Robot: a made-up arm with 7 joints. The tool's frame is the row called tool. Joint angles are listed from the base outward. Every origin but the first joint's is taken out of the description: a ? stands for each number. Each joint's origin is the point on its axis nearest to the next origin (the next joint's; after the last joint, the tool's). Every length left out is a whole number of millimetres.
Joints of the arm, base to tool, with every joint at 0 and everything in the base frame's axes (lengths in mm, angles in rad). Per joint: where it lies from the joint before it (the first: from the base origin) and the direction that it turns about. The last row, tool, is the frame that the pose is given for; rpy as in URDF.
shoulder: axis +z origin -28 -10 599
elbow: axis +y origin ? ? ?
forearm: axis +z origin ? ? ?
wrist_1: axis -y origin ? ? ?
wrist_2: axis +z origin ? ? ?
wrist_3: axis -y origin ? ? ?
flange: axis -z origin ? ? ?
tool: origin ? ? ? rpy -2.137 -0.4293 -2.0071
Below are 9 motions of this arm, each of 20 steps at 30 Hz.
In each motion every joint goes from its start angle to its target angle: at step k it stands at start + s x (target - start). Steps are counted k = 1, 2, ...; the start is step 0. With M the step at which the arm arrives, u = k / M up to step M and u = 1 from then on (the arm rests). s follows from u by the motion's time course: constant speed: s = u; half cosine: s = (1 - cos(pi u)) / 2; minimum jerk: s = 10 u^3 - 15 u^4 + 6 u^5.
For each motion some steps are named. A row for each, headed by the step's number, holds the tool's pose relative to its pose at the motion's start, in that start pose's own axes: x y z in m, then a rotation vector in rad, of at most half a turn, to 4 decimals.
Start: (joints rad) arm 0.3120 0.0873 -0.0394 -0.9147 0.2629 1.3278 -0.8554
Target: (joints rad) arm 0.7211 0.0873 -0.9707 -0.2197 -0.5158 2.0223 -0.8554
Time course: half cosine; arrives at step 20
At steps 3, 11, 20:
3: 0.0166 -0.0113 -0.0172 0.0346 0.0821 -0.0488
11: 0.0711 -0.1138 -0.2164 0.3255 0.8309 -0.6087
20: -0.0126 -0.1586 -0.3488 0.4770 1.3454 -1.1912

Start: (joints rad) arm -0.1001 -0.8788 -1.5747 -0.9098 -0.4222 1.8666 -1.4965
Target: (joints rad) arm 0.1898 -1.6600 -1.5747 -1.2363 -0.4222 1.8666 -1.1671
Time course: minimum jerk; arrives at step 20
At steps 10, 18, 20:
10: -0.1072 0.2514 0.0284 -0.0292 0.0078 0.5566
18: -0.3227 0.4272 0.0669 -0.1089 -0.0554 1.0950
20: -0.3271 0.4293 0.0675 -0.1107 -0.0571 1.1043

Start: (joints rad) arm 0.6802 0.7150 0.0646 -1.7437 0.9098 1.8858 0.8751
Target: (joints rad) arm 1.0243 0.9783 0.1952 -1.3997 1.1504 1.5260 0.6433
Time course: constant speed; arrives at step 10
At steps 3, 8, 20:
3: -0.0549 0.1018 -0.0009 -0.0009 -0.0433 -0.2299
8: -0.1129 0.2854 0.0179 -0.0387 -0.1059 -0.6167
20: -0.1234 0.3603 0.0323 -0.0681 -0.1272 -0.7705

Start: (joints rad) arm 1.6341 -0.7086 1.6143 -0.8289 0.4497 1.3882 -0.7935
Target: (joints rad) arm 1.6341 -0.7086 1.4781 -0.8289 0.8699 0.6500 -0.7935
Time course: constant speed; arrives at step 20
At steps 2, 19, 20:
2: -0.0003 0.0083 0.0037 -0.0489 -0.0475 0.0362
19: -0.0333 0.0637 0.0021 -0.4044 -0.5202 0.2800
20: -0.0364 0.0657 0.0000 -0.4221 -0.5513 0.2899

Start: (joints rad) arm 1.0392 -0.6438 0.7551 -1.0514 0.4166 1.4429 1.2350
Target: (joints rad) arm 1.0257 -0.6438 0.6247 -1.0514 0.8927 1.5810 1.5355
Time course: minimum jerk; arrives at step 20
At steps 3, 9, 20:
3: 0.0006 -0.0021 0.0003 -0.0144 0.0014 0.0052
9: 0.0105 -0.0332 0.0067 -0.2231 0.0251 0.0755
20: 0.0301 -0.0842 0.0227 -0.5601 0.0743 0.1642

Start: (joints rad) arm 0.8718 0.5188 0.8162 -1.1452 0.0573 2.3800 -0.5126
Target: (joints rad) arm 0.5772 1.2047 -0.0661 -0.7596 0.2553 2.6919 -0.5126
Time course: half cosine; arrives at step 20
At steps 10, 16, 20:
10: 0.3919 0.1918 -0.0265 -0.0569 0.6224 -0.1390
16: 0.6077 0.3080 -0.1807 -0.1091 0.9854 -0.4007
20: 0.6422 0.3294 -0.2233 -0.1245 1.0456 -0.4762

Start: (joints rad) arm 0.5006 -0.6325 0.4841 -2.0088 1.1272 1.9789 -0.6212
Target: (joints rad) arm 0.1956 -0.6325 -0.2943 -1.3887 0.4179 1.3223 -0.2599
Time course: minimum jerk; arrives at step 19
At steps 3, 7, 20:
3: 0.0072 -0.0139 -0.0027 0.0092 0.0154 -0.0068
7: 0.0670 -0.1128 -0.0402 0.0759 0.1694 -0.0667
20: 0.2412 -0.3006 -0.3293 0.2118 1.0535 -0.1440

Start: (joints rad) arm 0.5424 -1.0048 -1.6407 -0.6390 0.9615 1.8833 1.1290
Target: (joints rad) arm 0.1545 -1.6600 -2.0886 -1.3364 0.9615 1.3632 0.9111
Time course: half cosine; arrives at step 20
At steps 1, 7, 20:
1: 0.0000 -0.0043 0.0010 0.0007 0.0036 0.0023
7: 0.0268 -0.1902 0.0500 -0.0213 0.1574 0.0973
20: 0.3163 -0.5392 0.2775 -0.5346 0.4185 0.2404

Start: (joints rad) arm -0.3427 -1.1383 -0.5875 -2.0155 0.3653 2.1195 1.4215
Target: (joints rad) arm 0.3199 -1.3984 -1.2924 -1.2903 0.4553 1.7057 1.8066
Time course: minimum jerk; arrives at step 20
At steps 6, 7, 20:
6: -0.0225 -0.0765 0.0101 -0.1674 0.0565 0.0217
7: -0.0341 -0.1100 0.0205 -0.2391 0.0864 0.0306
20: -0.1759 -0.3662 0.3208 -0.8592 0.5706 0.1258

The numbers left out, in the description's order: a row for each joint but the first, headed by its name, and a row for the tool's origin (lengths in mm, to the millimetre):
elbow: -13 -29 0
forearm: 24 0 340
wrist_1: 149 -3 0
wrist_2: -68 0 316
wrist_3: 24 42 0
flange: 167 0 9
tool: 6 0 0

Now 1 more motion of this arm.
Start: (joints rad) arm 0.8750 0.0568 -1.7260 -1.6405 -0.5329 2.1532 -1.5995
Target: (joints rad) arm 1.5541 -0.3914 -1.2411 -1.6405 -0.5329 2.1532 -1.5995
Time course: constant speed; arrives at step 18
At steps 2, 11, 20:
2: 0.0024 -0.0568 0.0204 0.1357 -0.0062 -0.0275
11: -0.0108 -0.3220 0.0236 0.7463 -0.0453 -0.1429
20: -0.0399 -0.4925 -0.0671 1.2197 -0.0851 -0.2125

